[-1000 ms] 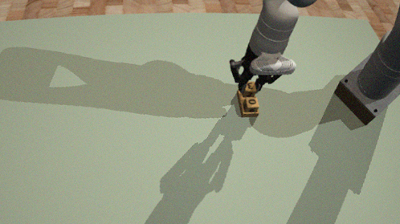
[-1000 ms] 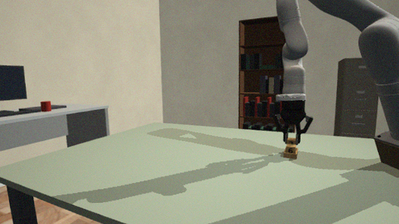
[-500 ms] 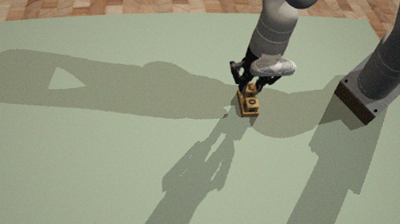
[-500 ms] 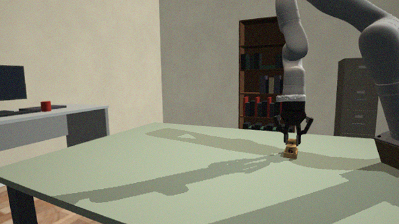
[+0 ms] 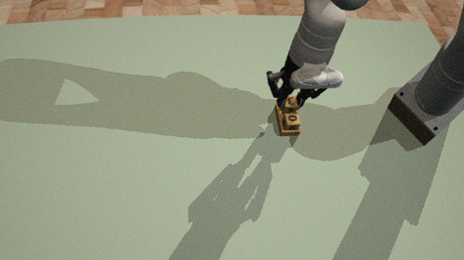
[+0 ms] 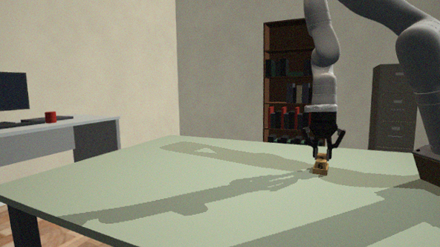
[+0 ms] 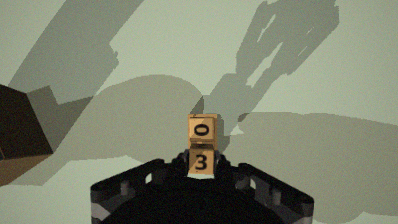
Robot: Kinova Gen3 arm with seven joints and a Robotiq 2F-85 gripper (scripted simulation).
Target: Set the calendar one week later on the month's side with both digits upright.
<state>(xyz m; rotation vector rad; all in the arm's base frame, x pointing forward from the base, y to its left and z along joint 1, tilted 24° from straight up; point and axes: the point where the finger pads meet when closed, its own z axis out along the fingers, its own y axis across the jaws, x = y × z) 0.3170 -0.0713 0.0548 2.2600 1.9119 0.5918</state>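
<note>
My gripper is now 1 cm above the cube. Round my hand: wooden tray: 4 cm below, 2 cm to the left.
</note>
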